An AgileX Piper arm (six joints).
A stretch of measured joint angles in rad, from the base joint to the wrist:
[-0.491, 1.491, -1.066, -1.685, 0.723, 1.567]
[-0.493, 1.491, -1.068, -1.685, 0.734, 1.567]
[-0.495, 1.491, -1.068, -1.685, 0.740, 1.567]
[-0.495, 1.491, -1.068, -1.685, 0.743, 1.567]
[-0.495, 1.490, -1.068, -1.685, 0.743, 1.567]
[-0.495, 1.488, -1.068, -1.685, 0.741, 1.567]
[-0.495, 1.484, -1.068, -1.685, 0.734, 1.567]
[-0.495, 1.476, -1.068, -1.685, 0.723, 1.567]
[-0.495, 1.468, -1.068, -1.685, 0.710, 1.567]
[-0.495, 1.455, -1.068, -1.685, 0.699, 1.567]
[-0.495, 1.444, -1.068, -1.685, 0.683, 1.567]
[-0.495, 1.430, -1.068, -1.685, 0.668, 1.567]
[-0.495, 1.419, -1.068, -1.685, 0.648, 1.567]
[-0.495, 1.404, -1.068, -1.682, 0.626, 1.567]
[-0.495, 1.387, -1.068, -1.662, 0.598, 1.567]
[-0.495, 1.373, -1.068, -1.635, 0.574, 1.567]
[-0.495, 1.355, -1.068, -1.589, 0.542, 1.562]
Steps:
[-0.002, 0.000, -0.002, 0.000, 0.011, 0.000]
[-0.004, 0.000, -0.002, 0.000, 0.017, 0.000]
[-0.004, 0.000, -0.002, 0.000, 0.020, 0.000]
[-0.004, -0.001, -0.002, 0.000, 0.020, 0.000]
[-0.004, -0.003, -0.002, 0.000, 0.018, 0.000]
[-0.004, -0.007, -0.002, 0.000, 0.011, 0.000]
[-0.004, -0.015, -0.002, 0.000, 0.000, 0.000]
[-0.004, -0.023, -0.002, 0.000, -0.013, 0.000]
[-0.004, -0.036, -0.002, 0.000, -0.024, 0.000]
[-0.004, -0.047, -0.002, 0.000, -0.040, 0.000]
[-0.004, -0.061, -0.002, 0.000, -0.055, 0.000]
[-0.004, -0.072, -0.002, 0.000, -0.075, 0.000]
[-0.004, -0.087, -0.002, 0.003, -0.097, 0.000]
[-0.004, -0.104, -0.002, 0.023, -0.125, 0.000]
[-0.004, -0.118, -0.002, 0.050, -0.149, 0.000]
[-0.004, -0.136, -0.002, 0.096, -0.181, -0.005]

